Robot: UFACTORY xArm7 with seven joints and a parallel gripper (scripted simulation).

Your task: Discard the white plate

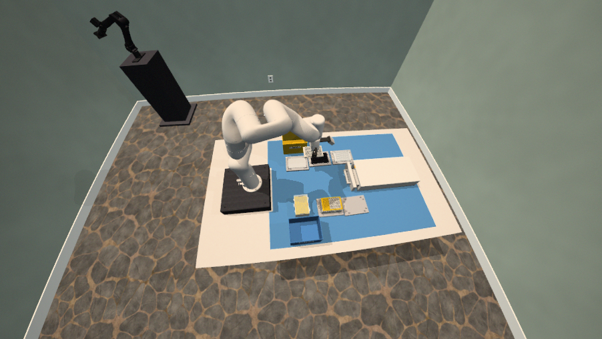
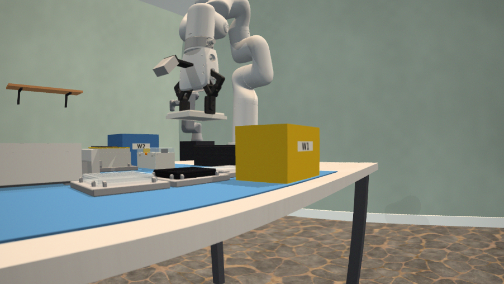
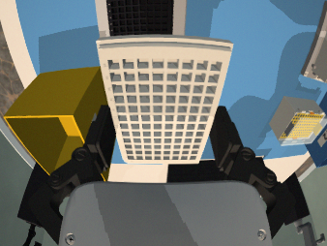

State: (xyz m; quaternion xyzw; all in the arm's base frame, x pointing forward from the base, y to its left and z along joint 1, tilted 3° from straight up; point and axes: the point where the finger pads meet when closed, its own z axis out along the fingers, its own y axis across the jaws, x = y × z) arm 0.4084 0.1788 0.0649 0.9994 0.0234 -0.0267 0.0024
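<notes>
Right now my hand is 12 cm past the yellow bin W1, 16 cm to the right of it and 12 cm above it. The rest, counted from my hand: white plate 1 cm below; then black plate 6 cm ahead, 3 cm to the left, 14 cm below; then yellow rack 8 cm ahead, 35 cm to the right, 10 cm below.
</notes>
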